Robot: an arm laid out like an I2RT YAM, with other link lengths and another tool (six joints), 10 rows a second.
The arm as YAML. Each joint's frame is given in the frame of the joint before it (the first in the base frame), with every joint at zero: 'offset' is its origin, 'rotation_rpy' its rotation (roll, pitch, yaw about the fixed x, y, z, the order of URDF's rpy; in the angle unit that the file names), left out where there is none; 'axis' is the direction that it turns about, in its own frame. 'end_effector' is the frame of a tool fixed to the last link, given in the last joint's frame.
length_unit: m
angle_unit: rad
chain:
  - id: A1
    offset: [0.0, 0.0, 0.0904]
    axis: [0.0, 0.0, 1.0]
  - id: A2
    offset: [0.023, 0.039, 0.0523]
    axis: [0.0, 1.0, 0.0]
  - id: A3
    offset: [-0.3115, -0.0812, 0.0]
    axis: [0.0, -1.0, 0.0]
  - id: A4
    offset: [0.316, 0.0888, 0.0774]
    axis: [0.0, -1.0, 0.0]
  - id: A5
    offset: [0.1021, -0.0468, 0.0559]
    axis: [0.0, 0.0, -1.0]
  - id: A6
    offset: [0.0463, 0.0, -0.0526]
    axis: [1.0, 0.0, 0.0]
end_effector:
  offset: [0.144, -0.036, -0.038]
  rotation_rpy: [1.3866, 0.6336, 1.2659]
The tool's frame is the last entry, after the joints.
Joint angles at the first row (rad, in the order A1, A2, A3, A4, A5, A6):
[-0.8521 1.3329 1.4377 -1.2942 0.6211 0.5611]
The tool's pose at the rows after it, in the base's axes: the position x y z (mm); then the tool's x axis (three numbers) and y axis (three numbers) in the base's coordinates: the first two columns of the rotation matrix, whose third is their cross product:
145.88 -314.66 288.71 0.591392 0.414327 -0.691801 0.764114 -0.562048 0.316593
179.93 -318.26 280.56 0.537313 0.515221 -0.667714 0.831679 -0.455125 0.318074
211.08 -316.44 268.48 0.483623 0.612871 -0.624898 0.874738 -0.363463 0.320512
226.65 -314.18 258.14 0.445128 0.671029 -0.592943 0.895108 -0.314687 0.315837
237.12 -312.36 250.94 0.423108 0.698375 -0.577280 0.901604 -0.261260 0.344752
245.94 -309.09 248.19 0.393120 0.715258 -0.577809 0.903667 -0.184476 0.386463
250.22 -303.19 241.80 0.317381 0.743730 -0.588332 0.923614 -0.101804 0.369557
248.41 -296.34 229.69 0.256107 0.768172 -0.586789 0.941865 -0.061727 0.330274
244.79 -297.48 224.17 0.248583 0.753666 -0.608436 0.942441 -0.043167 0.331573
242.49 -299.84 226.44 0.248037 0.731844 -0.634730 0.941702 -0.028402 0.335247
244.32 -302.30 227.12 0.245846 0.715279 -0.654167 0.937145 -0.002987 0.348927
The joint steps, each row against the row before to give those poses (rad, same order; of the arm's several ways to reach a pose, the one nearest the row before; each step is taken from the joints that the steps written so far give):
[0.0254 0.0146 -0.0208 0.0833 -0.1191 -0.1134]
[0.0405 0.0235 -0.0012 0.0581 -0.0752 -0.0891]
[0.0281 0.0297 0.0022 0.0365 -0.0940 -0.0675]
[0.0088 0.0224 -0.0004 0.0137 -0.0615 -0.0394]
[0.0049 -0.0209 -0.0430 0.0545 -0.0466 -0.0393]
[0.0082 -0.0484 -0.0632 0.0717 -0.0417 -0.0546]
[0.0149 -0.0182 -0.0357 0.0187 -0.0245 -0.0722]
[0.0107 0.0006 -0.0261 -0.0091 -0.0082 -0.0408]
[0.0001 -0.0290 -0.0503 0.0429 0.0139 -0.0194]
[0.0033 -0.0243 -0.0262 0.0296 0.0222 -0.0134]
[0.0027 -0.0225 -0.0302 0.0426 0.0054 -0.0193]

